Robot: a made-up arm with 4 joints.
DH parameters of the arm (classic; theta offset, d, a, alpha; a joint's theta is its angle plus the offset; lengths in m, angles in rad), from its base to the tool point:
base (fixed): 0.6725 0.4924 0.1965 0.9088
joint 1: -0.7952 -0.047 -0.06 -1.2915
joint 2: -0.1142 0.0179 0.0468 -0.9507
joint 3: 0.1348 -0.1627 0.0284 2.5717
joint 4: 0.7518 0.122 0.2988 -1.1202
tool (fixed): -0.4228 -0.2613 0 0
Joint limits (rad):
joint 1: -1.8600..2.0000
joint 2: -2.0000..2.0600
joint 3: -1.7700..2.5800
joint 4: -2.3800..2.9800
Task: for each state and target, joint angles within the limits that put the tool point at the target. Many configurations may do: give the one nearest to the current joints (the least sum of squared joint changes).
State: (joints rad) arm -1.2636 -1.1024 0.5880 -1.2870
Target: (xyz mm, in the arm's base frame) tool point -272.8 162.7 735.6
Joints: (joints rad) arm -1.4608 -1.0289 0.5376 -1.0651
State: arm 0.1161 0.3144 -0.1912 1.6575
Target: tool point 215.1 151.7 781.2
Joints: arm 0.2655 0.5674 -0.2507 1.7692
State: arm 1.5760 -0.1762 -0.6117 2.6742
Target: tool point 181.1 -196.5 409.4
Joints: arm 1.7563 0.4204 -0.3239 2.5164
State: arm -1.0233 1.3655 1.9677 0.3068
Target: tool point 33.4 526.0 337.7
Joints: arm -1.5717 1.7911 1.3969 1.1793
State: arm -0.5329 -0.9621 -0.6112 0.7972
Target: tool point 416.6 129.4 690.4
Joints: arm -0.4774 -0.4202 -0.1152 1.2523
